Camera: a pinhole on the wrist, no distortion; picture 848 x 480 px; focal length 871.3 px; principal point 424.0 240.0 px. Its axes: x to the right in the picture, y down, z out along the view. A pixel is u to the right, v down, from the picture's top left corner.
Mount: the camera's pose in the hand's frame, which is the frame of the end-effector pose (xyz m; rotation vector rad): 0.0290 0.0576 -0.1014 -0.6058 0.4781 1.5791
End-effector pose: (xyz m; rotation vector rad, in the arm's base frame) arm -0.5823 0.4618 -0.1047 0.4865 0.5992 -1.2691
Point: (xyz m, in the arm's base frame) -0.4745 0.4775 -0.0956
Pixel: 198.3 353.4
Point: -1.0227 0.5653 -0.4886
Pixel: behind the camera
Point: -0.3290 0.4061 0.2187
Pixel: 192.2 463.9
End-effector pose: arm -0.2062 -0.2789 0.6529 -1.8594 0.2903 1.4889
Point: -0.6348 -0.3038 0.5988
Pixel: 281.0 374.8
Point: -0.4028 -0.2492 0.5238
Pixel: 58.3 47.0
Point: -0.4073 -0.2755 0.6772
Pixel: outside the picture
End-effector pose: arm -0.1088 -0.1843 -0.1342 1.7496 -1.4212 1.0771
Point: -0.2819 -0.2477 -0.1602
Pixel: 490.6 325.7
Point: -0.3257 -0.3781 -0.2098
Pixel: 394.7 220.7
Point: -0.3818 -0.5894 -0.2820
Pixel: 323.5 151.6
